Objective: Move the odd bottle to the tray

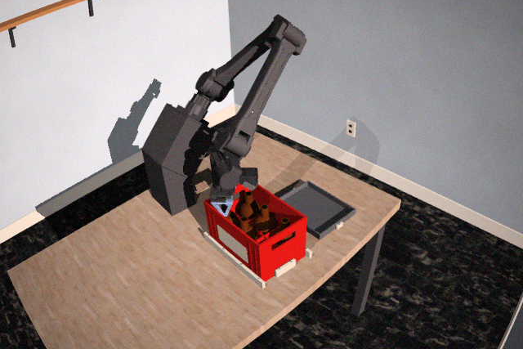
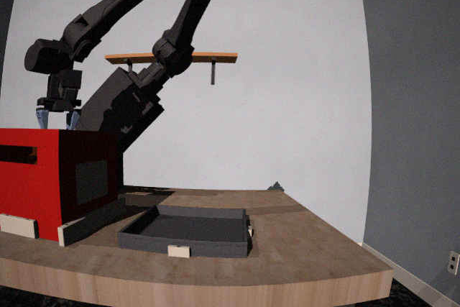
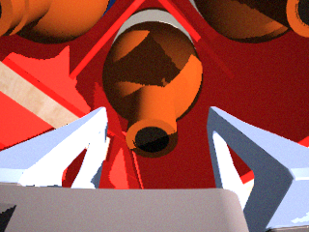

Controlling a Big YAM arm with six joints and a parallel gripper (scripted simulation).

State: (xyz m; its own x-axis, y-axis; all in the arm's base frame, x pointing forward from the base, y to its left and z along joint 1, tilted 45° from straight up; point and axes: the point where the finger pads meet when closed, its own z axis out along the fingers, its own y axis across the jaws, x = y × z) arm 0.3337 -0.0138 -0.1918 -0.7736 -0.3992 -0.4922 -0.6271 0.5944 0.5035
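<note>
Right now the red crate is 9 cm ahead of my hand, 7 cm below it and 4 cm to the left of it. The rest, counted from my hand: dark grey tray (31 cm to the left, 14 cm below, 11 cm ahead).
</note>
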